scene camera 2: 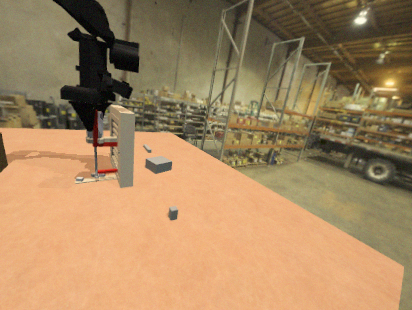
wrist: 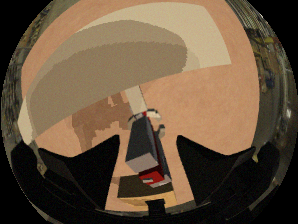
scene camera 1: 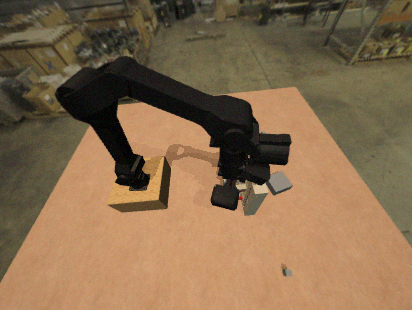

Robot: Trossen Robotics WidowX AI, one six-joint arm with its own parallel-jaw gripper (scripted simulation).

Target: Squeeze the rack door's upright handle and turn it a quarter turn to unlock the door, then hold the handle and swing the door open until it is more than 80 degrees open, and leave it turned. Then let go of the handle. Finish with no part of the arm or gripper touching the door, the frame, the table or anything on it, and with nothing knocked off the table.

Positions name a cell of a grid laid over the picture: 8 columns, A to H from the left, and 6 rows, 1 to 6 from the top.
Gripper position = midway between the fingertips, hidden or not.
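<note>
Open and holding nothing, the gripper (scene camera 2: B3) (wrist: D4) (scene camera 1: E4) shares the scene with a rack (scene camera 2: C3) (wrist: D2) (scene camera 1: E4).
</note>
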